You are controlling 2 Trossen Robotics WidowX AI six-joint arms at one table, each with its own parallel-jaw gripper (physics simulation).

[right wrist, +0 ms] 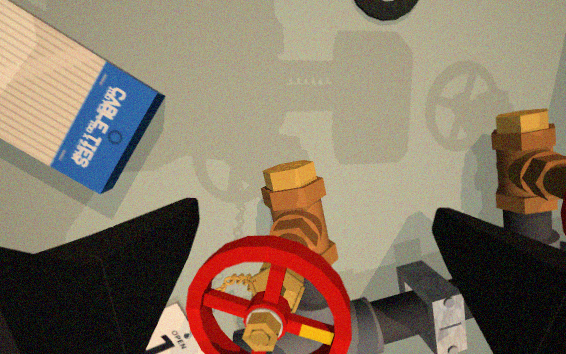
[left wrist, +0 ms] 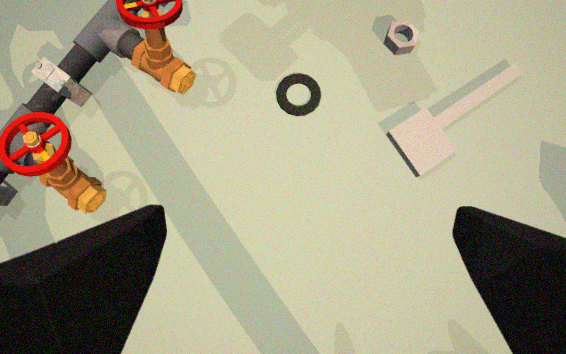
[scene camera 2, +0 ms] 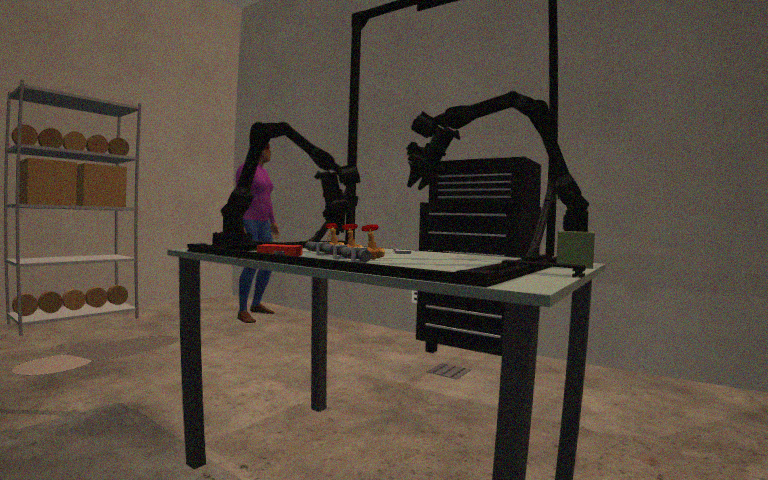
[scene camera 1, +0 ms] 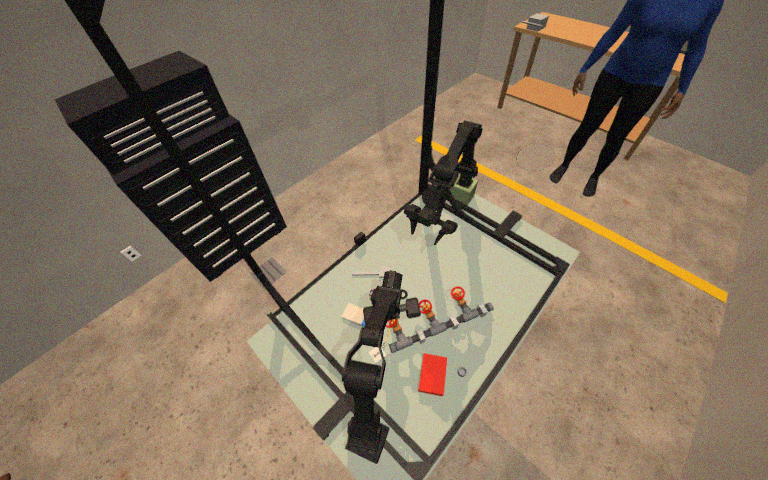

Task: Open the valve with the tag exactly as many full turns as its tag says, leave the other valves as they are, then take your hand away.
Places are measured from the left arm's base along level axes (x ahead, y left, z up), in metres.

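Pixels of known places: left gripper, fingertip midpoint: point(left wrist: 312, 220) point(scene camera 2: 413, 188) point(scene camera 1: 423, 239); right gripper, fingertip midpoint: point(right wrist: 316, 214) point(scene camera 2: 340, 233); left arm's base at its link origin: point(scene camera 2: 576, 231) point(scene camera 1: 464, 182); right arm's base at its link origin: point(scene camera 2: 232, 233) point(scene camera 1: 367, 437).
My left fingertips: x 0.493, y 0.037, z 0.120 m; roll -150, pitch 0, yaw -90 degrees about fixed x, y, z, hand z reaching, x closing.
For each thing: its middle in the pictures, then the offset to it from my left fingertips. "pt": a spot on its surface instead.
- tagged valve at a spot on its surface: point(right wrist: 297, 227) pt dx +0.259, dy +0.036, dz -0.167 m
- middle valve at a spot on its surface: point(right wrist: 525, 165) point(left wrist: 171, 49) pt dx +0.159, dy +0.109, dz -0.182 m
- far valve at a spot on its surface: point(left wrist: 70, 177) pt dx +0.041, dy +0.186, dz -0.177 m
- cable-ties box at the middle of its body: point(right wrist: 36, 86) point(scene camera 1: 358, 315) dx +0.300, dy -0.100, dz -0.212 m
- black ring at the middle of its body: point(left wrist: 298, 94) dx +0.130, dy -0.007, dz -0.219 m
- nut at the middle of its body: point(left wrist: 401, 37) dx +0.190, dy -0.110, dz -0.212 m
- pale flat-headed piece at the middle of its body: point(left wrist: 465, 112) point(scene camera 1: 371, 272) dx +0.114, dy -0.170, dz -0.215 m
- red box at the middle of its body: point(scene camera 2: 280, 250) point(scene camera 1: 432, 374) dx +0.337, dy +0.242, dz -0.205 m
Three red-wheeled valves stand on a grey pipe point(scene camera 1: 444, 327) point(scene camera 2: 356, 253). The tagged valve point(right wrist: 297, 227) is at the pipe's left end in scene camera 1, partly behind the right arm; its yellow-marked spoke points lower right in the right wrist view. Its tag point(scene camera 1: 376, 354) point(right wrist: 167, 332) shows partly there, with "OPEN" and part of a 1. My right gripper point(right wrist: 316, 214) is open above this valve, fingers apart and off its wheel; the arm hides them in scene camera 1. The middle valve point(left wrist: 162, 65) point(right wrist: 525, 165) and far valve point(left wrist: 70, 177) stand apart. My left gripper point(scene camera 1: 424, 237) point(scene camera 2: 416, 184) point(left wrist: 312, 220) is open, high and empty.
A cable-ties box point(scene camera 1: 353, 313) point(right wrist: 107, 127) lies behind the tagged valve. A black ring point(left wrist: 283, 95), a nut point(left wrist: 393, 44) and a pale flat-headed piece point(left wrist: 422, 142) lie beyond the pipe. A red box point(scene camera 1: 433, 374) point(scene camera 2: 279, 249) and a grey ring lie on the other side.
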